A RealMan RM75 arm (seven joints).
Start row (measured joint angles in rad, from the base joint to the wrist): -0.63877, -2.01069, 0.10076, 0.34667, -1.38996, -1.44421, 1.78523
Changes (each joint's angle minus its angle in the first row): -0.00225, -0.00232, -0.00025, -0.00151, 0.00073, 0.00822, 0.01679; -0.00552, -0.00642, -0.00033, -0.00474, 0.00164, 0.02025, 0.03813; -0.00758, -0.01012, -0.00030, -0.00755, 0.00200, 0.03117, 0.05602; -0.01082, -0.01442, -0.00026, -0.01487, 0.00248, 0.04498, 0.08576; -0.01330, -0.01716, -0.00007, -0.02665, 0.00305, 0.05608, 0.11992; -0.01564, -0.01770, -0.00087, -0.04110, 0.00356, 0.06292, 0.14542; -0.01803, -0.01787, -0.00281, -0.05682, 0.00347, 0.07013, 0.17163; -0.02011, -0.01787, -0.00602, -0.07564, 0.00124, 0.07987, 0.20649; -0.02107, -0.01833, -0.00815, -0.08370, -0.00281, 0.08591, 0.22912; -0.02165, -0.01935, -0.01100, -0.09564, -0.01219, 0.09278, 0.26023; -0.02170, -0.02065, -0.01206, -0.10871, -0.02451, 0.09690, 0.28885; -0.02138, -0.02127, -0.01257, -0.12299, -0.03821, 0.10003, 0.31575; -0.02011, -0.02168, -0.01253, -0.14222, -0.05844, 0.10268, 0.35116; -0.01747, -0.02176, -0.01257, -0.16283, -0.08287, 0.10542, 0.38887
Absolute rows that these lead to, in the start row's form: -0.64102, -2.01301, 0.10051, 0.34516, -1.38923, -1.43599, 1.80202; -0.64429, -2.01711, 0.10043, 0.34193, -1.38832, -1.42396, 1.82336; -0.64635, -2.02081, 0.10046, 0.33912, -1.38796, -1.41304, 1.84125; -0.64959, -2.02511, 0.10050, 0.33180, -1.38748, -1.39923, 1.87099; -0.65207, -2.02785, 0.10069, 0.32002, -1.38691, -1.38813, 1.90515; -0.65441, -2.02839, 0.09989, 0.30557, -1.38640, -1.38129, 1.93065; -0.65680, -2.02856, 0.09795, 0.28985, -1.38649, -1.37408, 1.95686; -0.65888, -2.02856, 0.09474, 0.27103, -1.38872, -1.36434, 1.99172; -0.65984, -2.02902, 0.09261, 0.26297, -1.39277, -1.35830, 2.01435; -0.66042, -2.03004, 0.08976, 0.25103, -1.40215, -1.35143, 2.04546; -0.66047, -2.03134, 0.08870, 0.23796, -1.41447, -1.34731, 2.07408; -0.66015, -2.03196, 0.08819, 0.22368, -1.42817, -1.34418, 2.10098; -0.65888, -2.03237, 0.08823, 0.20445, -1.44840, -1.34153, 2.13639; -0.65624, -2.03245, 0.08819, 0.18384, -1.47283, -1.33879, 2.17410
